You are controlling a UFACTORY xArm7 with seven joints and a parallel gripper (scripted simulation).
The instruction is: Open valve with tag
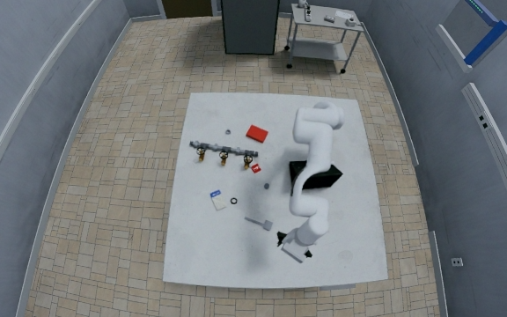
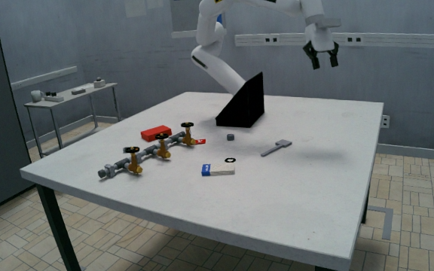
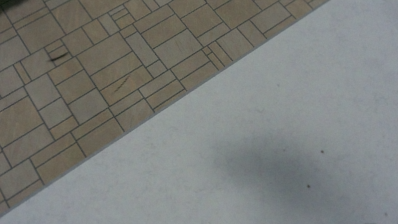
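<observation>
Now: the red tag 50 cm to the right of my hand, 30 cm below it and 7 cm ahead of it. The rest, counted from my hand: white box (33 cm to the right, 30 cm below, 30 cm ahead); then red block (74 cm to the right, 29 cm below, 3 cm ahead); then grey flat tool (30 cm below, 17 cm to the right, 8 cm ahead).
</observation>
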